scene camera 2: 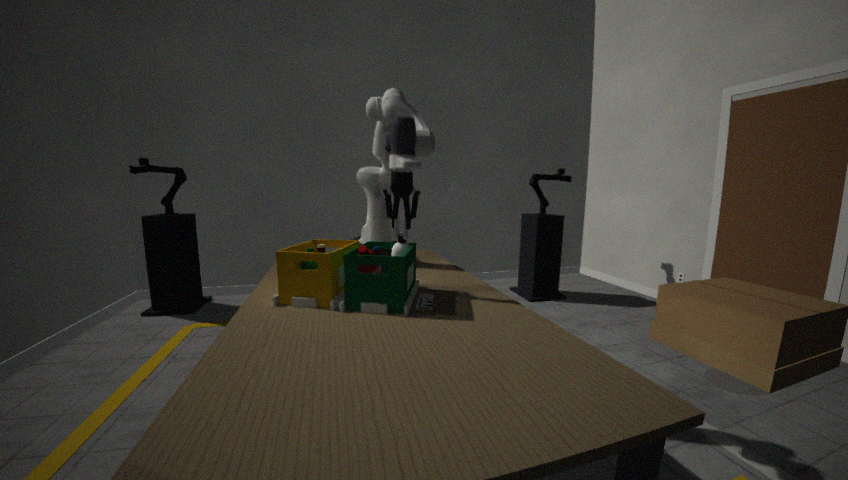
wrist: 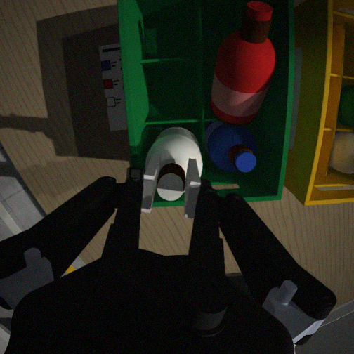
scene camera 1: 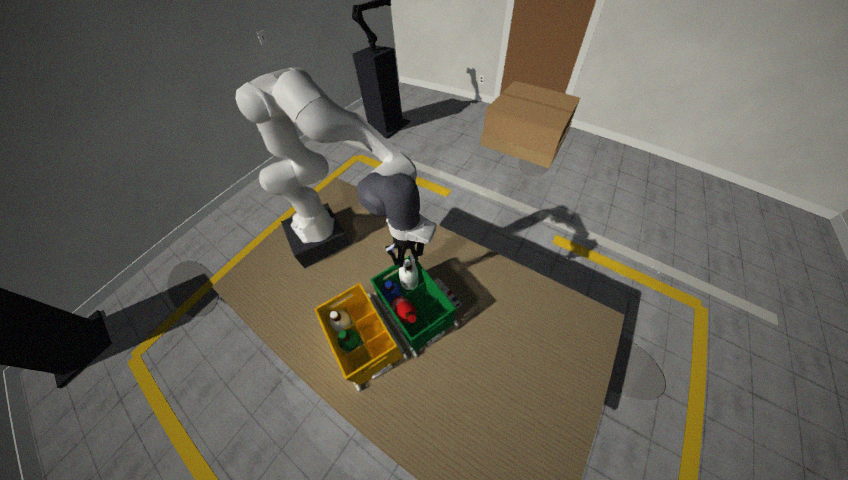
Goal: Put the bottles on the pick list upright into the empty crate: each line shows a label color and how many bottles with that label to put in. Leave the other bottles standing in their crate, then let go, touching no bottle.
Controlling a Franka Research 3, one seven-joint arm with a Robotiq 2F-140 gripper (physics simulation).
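My gripper (scene camera 1: 408, 261) (scene camera 2: 401, 228) (wrist: 172, 169) is shut on the neck of a white bottle (scene camera 1: 408, 277) (scene camera 2: 398, 249) (wrist: 175, 150). The bottle is roughly upright, its lower part inside a corner of the green crate (scene camera 1: 439, 328) (scene camera 2: 380, 291) (wrist: 289, 110) nearest the arm; its base is hidden. Beside it a blue bottle (scene camera 1: 390, 289) (wrist: 230, 142) stands upright. A red bottle (scene camera 1: 405, 308) (wrist: 242, 75) leans strongly in the same crate, cap away from the blue one. The pick list (scene camera 1: 447, 292) (wrist: 117, 117) shows blue, red and white squares; its counts are unreadable.
The yellow crate (scene camera 1: 371, 369) (scene camera 2: 309, 285) (wrist: 316, 150) stands close beside the green one. It holds a cream-white bottle (scene camera 1: 339, 321) (wrist: 344, 154) and a green bottle (scene camera 1: 348, 340) (wrist: 347, 106). Low dividers cross both crates.
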